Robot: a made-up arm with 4 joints.
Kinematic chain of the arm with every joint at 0, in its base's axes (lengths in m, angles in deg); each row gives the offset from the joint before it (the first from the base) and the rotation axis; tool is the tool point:
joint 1: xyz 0 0 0.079 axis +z
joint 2: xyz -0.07 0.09 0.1 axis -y
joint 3: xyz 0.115 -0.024 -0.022 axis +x
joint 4: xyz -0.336 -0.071 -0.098 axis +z
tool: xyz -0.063 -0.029 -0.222
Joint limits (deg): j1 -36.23..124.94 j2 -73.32..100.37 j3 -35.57..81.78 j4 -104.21..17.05
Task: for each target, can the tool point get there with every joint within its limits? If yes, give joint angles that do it. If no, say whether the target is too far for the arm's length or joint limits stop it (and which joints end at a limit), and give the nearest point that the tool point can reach.
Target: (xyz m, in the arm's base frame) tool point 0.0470 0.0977 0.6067
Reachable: no: joint limits stop it (at a limit: joint 1, joint 2, joint 3) | nearest point 0.0465 0.4381 0.4039 | short by 0.396 m
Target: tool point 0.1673 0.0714 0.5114
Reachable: no: joint limits stop it (at a limit: joint 1, joint 2, joint 3, joint 4) | nearest point 0.3790 -0.1663 0.3788 | short by 0.345 m
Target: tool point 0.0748 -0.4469 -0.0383
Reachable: yes | joints 91.53 -19.32 -5.92 -3.29
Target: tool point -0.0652 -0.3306 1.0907
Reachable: no: too far | nearest point -0.1562 -0.4321 0.4204 | short by 0.684 m
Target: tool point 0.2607 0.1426 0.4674
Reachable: no: joint limits stop it (at a limit: joint 1, joint 2, joint 3, joint 4) | nearest point 0.3790 -0.1663 0.3788 | short by 0.342 m
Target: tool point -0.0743 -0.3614 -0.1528
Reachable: yes | joints 75.95 -1.41 -2.25 -26.24
